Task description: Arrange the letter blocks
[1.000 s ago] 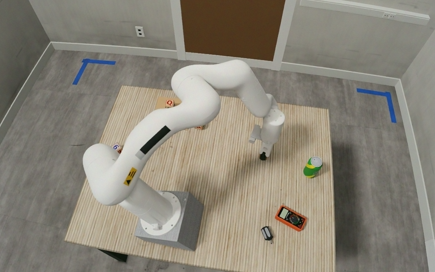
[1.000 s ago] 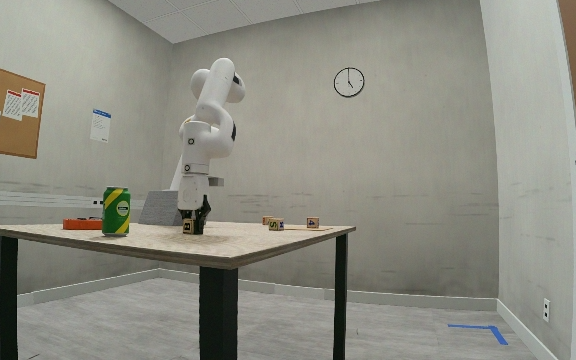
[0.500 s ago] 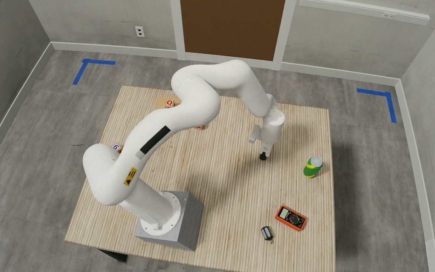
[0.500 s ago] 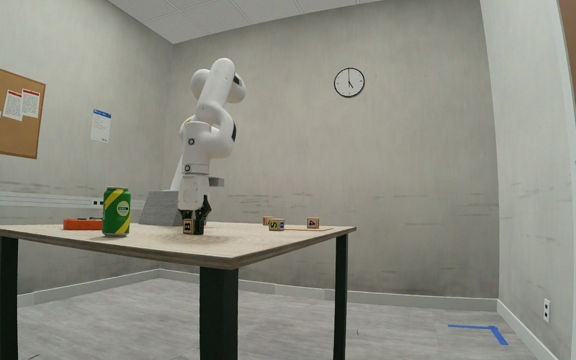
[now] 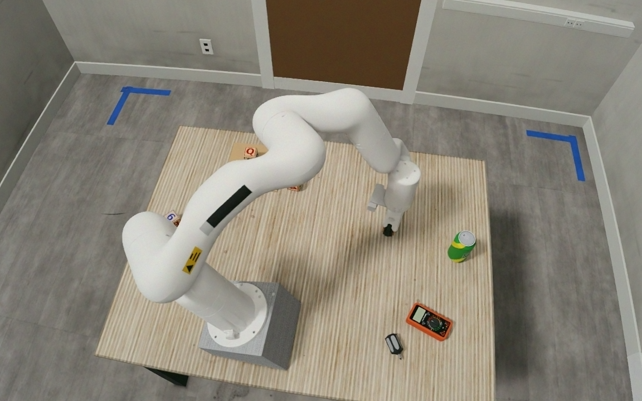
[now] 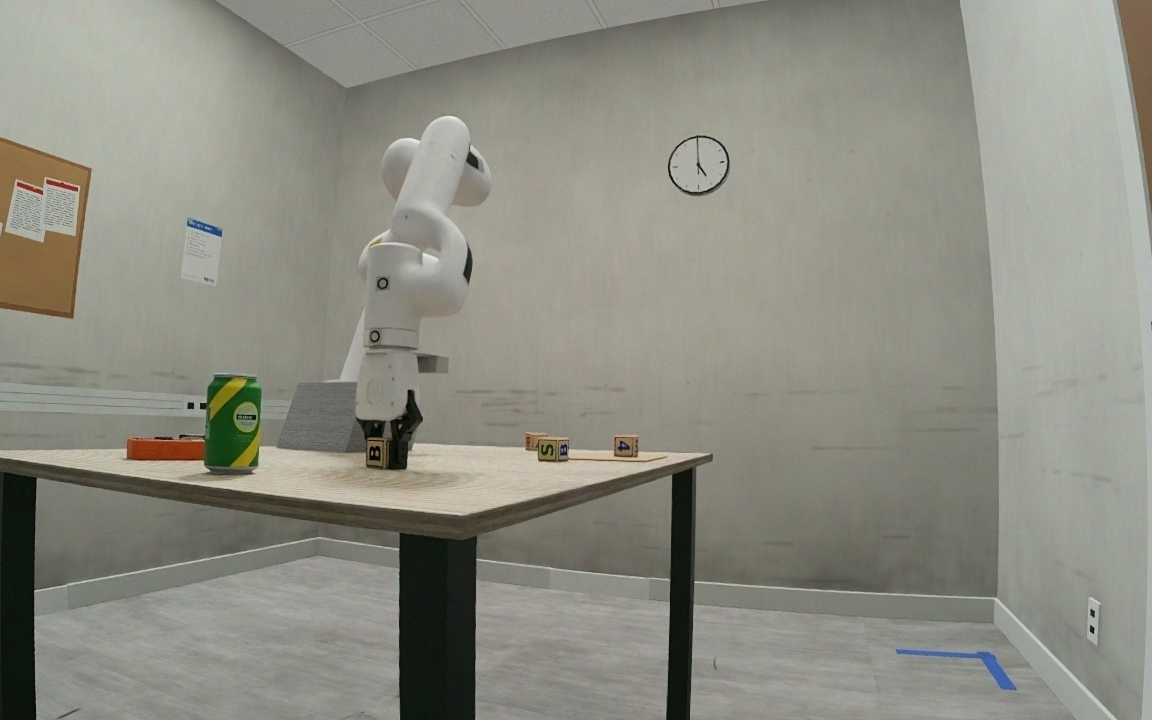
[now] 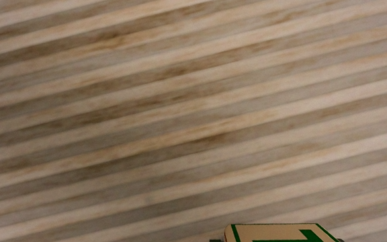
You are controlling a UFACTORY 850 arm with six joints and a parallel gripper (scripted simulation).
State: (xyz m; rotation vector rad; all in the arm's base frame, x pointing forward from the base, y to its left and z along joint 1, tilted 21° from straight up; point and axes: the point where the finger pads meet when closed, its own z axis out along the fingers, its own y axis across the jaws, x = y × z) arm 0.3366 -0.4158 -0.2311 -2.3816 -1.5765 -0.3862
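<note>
Right now my hand is 29 cm short of the Q block, 48 cm to the right of it and 1 cm below it. The rest, counted from my hand: soda can (10 cm behind, 22 cm to the right, 4 cm above); then G block (right at my hand); then orange multimeter (33 cm behind, 9 cm to the right).
</note>
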